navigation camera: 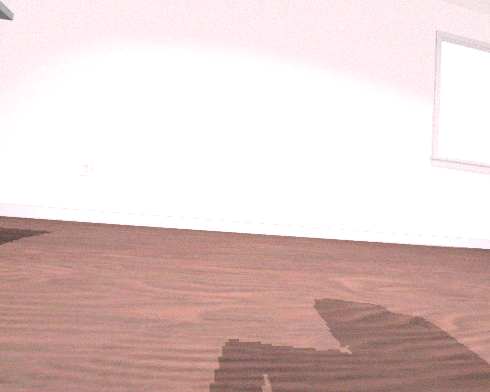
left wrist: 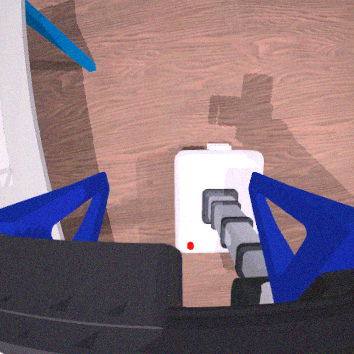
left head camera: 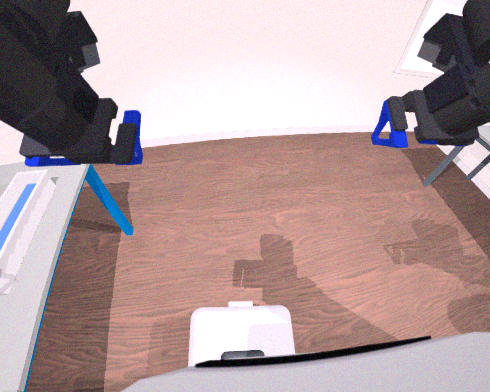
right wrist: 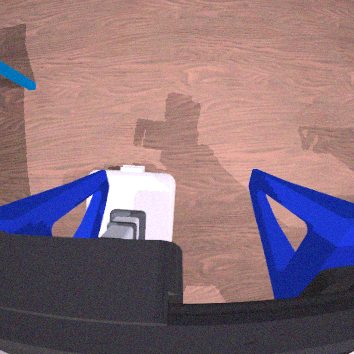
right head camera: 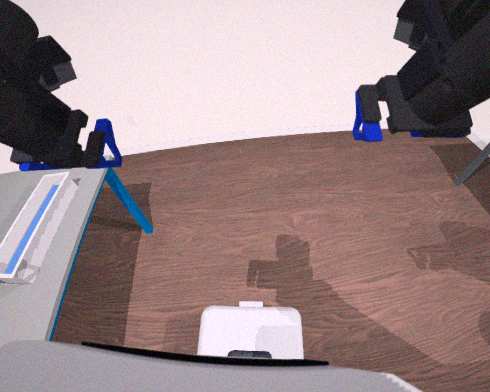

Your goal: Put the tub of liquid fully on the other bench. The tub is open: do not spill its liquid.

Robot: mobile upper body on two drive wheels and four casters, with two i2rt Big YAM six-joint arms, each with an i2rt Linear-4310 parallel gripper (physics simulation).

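Note:
The white open tub (left head camera: 17, 215) (right head camera: 32, 230) with blue liquid stands upright on a grey-topped bench (left head camera: 30, 320) (right head camera: 30, 300) at the left of both head views, long side running along the bench's near edge. Its left part is cut off in the left head view. My left gripper (left head camera: 92, 160) (right head camera: 70, 167) (left wrist: 178, 179) is open and empty, seen near the bench's far corner. My right gripper (left head camera: 412, 142) (right head camera: 400, 134) (right wrist: 178, 177) is open and empty, far to the right of the tub. The other bench cannot be made out for certain.
A blue bench leg (left head camera: 110, 200) (right head camera: 130, 200) (left wrist: 60, 37) (right wrist: 17, 77) slants down at the left. Grey legs (left head camera: 445, 165) (right head camera: 472, 165) of some furniture show at the right. My white base (left head camera: 240, 327) (right head camera: 250, 330) is at the bottom. A wall (navigation camera: 240, 140) stands ahead.

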